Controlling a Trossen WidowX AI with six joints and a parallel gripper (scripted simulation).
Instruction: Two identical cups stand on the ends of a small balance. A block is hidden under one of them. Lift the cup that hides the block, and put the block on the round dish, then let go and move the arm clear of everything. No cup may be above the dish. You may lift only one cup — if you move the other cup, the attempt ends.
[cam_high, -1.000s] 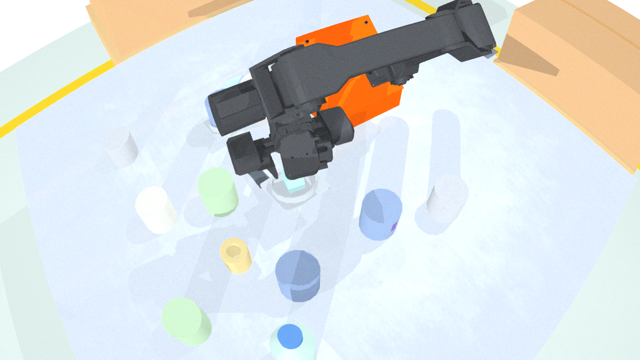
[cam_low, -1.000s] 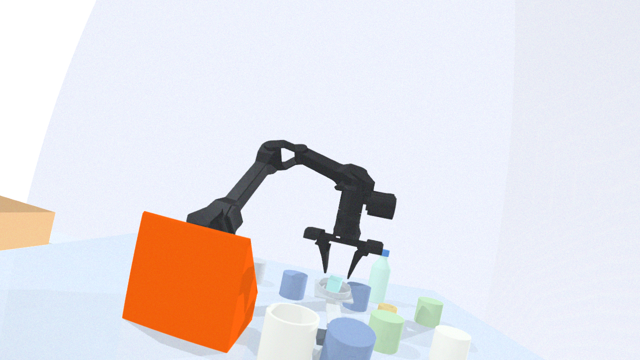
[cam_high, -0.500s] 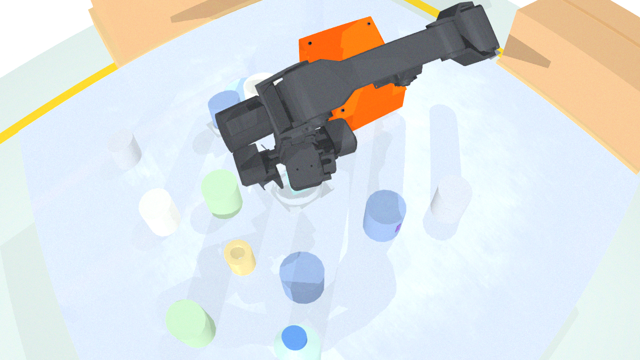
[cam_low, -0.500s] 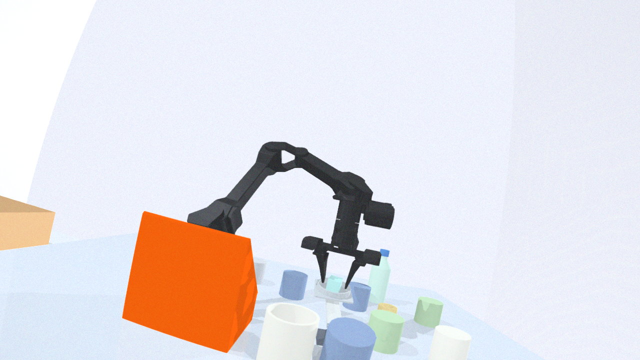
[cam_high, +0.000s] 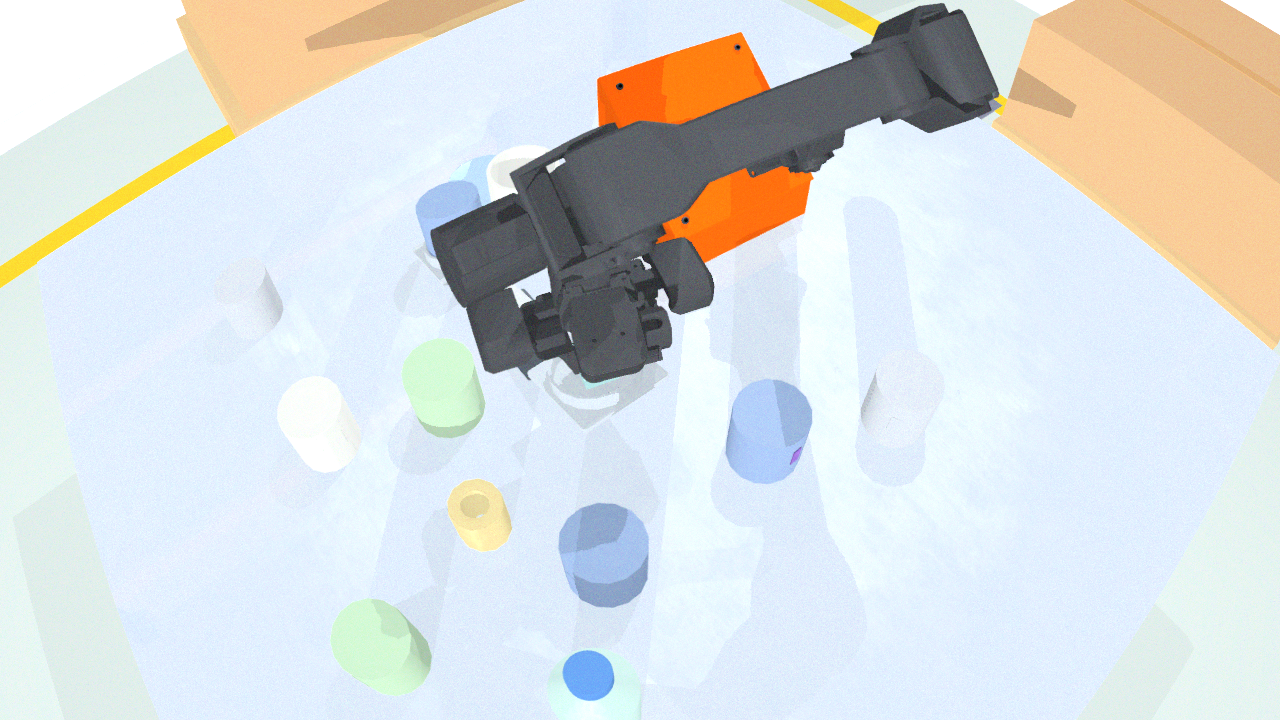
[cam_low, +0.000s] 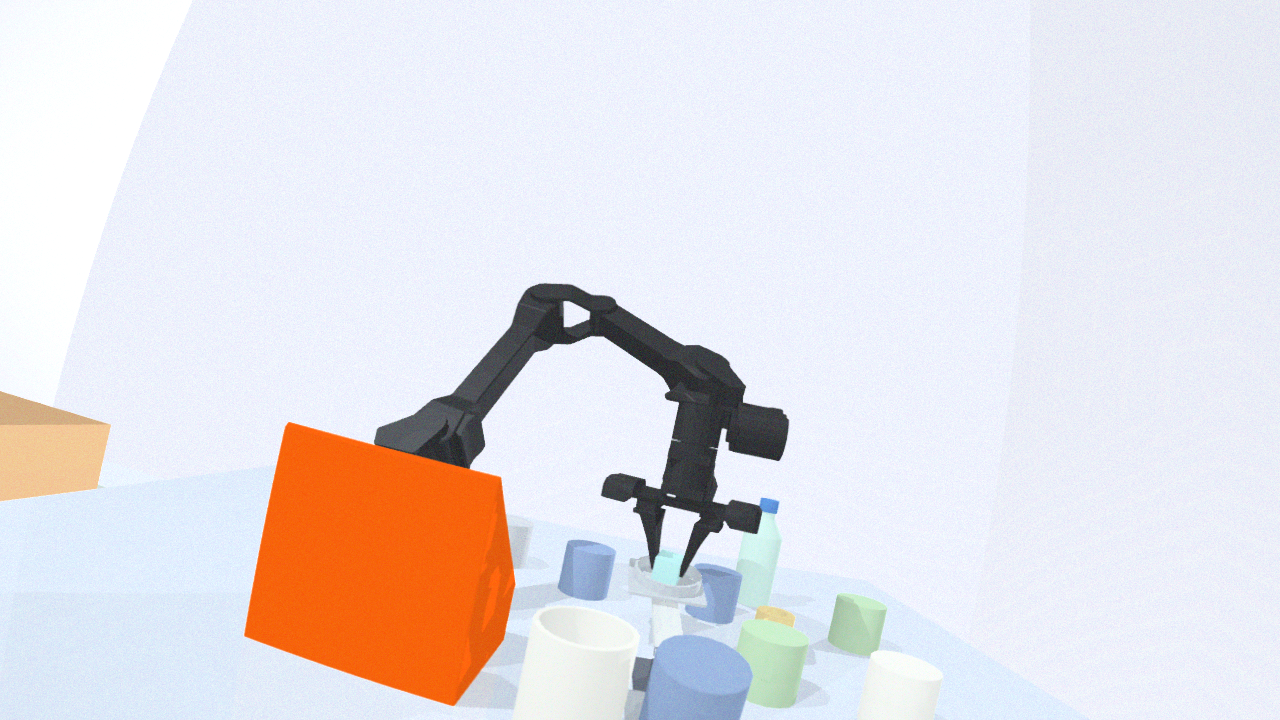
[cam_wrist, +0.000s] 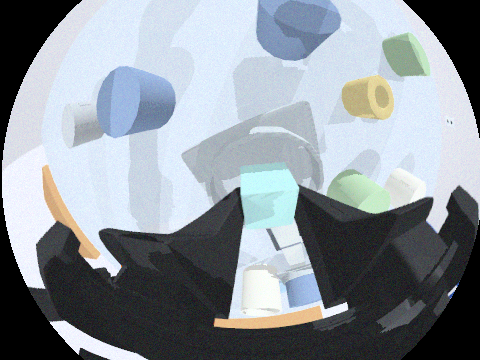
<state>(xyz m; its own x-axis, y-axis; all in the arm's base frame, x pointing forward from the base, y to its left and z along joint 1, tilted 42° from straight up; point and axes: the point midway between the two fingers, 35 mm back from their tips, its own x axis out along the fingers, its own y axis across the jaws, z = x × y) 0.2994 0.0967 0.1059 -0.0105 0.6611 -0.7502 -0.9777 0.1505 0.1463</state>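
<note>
Right now my gripper tip is 250 mm to the left of the white round vessel, 60 mm past it and 40 mm above it. The rest, counted from my gripper tip: pale teal block: 10 mm above; yellow ring: 150 mm ahead, 60 mm below, 40 mm to the left; balance: 120 mm to the right, 40 mm below, 10 mm ahead.
</note>
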